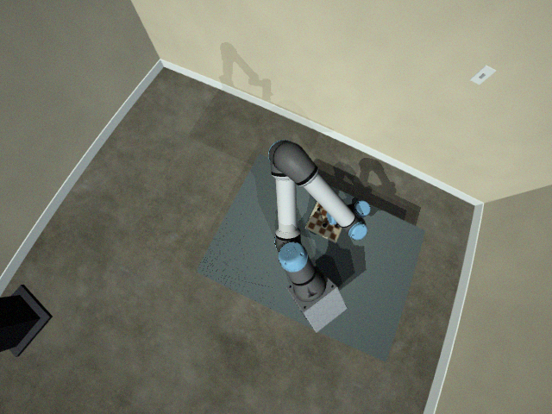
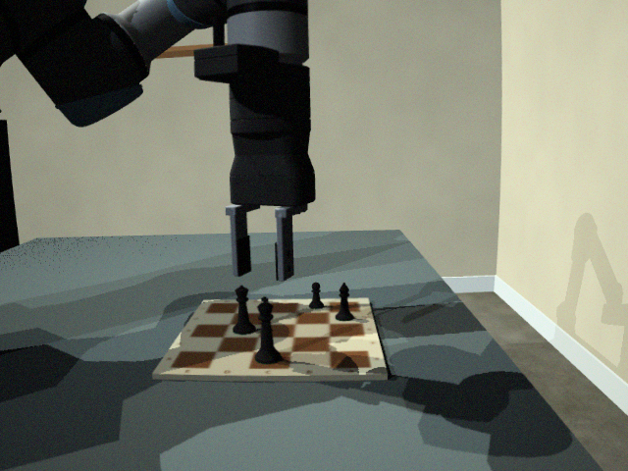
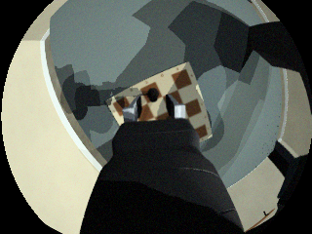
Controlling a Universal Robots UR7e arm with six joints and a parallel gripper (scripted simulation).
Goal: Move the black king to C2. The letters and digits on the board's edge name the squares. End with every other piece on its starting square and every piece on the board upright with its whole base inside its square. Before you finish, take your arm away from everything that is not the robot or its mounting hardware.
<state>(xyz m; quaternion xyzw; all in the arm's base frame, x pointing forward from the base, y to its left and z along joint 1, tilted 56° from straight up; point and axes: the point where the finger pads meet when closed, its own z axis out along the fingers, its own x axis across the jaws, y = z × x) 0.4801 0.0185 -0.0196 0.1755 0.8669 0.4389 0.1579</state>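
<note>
My hand is 7 cm above the black king. From my hand the other things lie so: black queen 5 cm behind, 7 cm to the left, 8 cm below; then chessboard 1 cm behind, 7 cm to the left, 10 cm below; then black bishop 6 cm ahead, 12 cm to the left, 8 cm below.
</note>
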